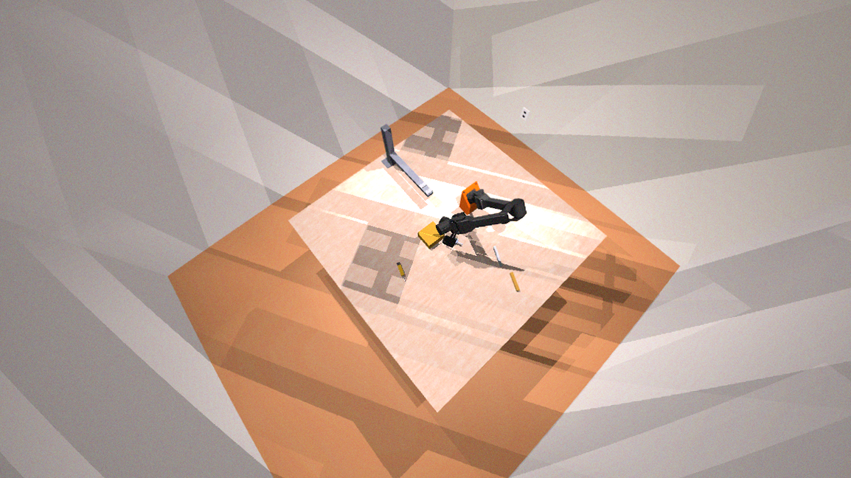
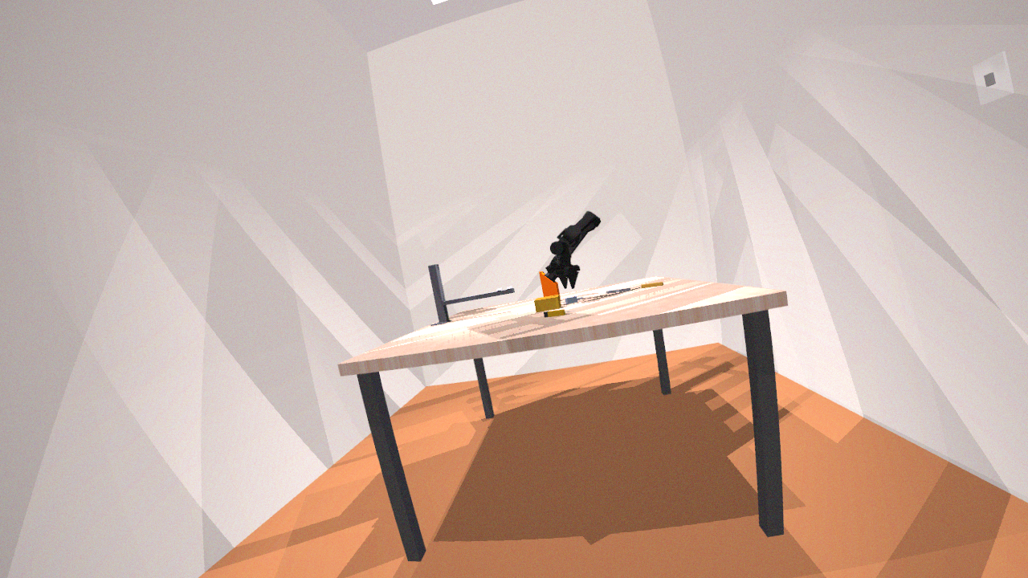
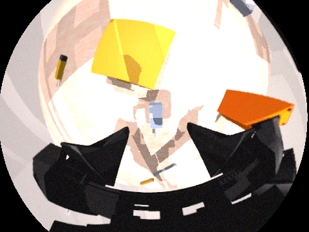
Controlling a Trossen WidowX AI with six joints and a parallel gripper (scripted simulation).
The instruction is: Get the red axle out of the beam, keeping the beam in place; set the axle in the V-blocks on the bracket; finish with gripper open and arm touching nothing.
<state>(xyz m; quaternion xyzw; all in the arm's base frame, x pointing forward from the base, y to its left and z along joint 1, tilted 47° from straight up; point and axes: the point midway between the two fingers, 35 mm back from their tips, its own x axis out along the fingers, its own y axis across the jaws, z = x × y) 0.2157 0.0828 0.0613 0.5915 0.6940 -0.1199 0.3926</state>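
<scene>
The small block lies 10 mm behind my gripper tip, 20 mm to the left of it and 50 mm below it. Round my gripper tip: orange bar 100 mm behind, 380 mm to the left, 60 mm below; thin pale rod 130 mm behind, 220 mm to the left, 60 mm below; yellow beam 80 mm ahead, 100 mm to the right, 40 mm below.
</scene>
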